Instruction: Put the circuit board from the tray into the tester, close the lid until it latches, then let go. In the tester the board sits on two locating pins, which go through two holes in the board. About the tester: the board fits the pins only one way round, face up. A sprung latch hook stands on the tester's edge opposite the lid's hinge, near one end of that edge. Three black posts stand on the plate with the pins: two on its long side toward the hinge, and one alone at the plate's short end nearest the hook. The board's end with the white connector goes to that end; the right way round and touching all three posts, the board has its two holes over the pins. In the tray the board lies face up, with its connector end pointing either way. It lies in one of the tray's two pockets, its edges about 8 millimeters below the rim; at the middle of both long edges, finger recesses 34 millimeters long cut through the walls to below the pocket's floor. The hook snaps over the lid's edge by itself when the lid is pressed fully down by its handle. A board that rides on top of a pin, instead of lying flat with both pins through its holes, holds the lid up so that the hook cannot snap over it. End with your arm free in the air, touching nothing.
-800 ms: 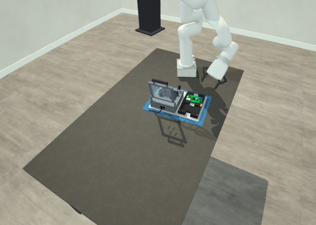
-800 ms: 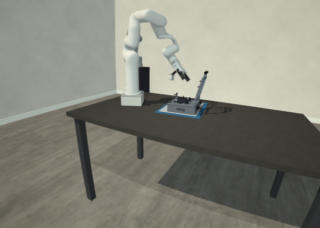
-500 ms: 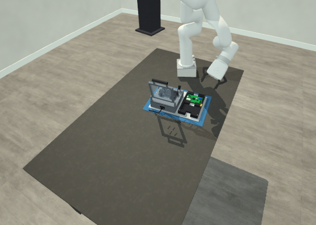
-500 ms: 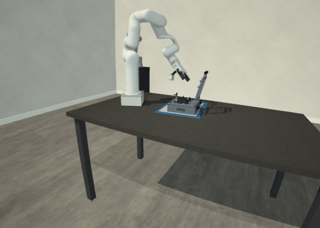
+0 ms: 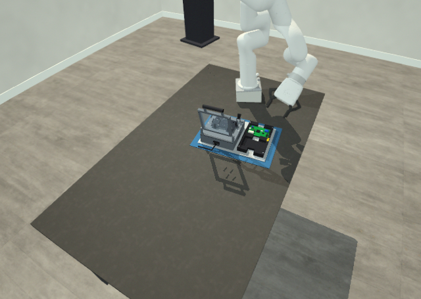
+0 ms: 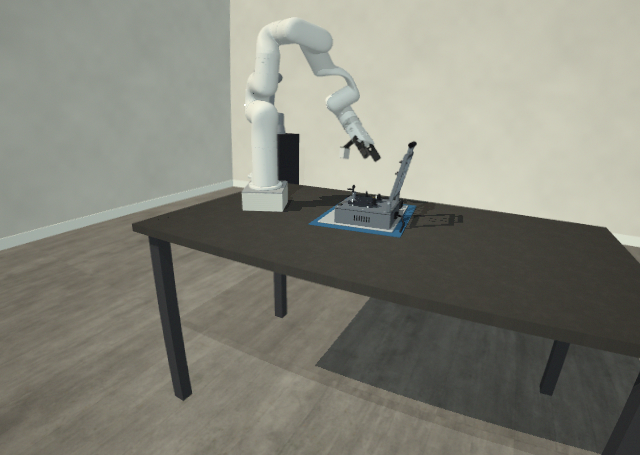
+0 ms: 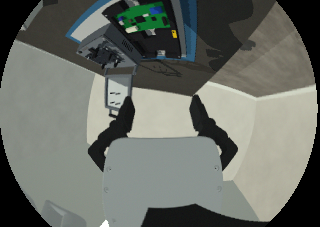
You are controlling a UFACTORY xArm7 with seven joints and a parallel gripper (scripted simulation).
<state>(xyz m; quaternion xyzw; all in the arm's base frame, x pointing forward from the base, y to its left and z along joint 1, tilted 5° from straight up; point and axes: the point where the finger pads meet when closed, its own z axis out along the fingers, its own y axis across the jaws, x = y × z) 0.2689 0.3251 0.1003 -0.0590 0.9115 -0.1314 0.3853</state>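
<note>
Now: hand 170 mm above the green circuit board and 80 mm to the left of it. From my hand the other things lie so: tester plate: 210 mm to the right, 120 mm below, 110 mm ahead; then tester: 180 mm to the right, 120 mm ahead, 80 mm below; then latch hook: 180 mm to the right, 100 mm below, 30 mm ahead.
</note>
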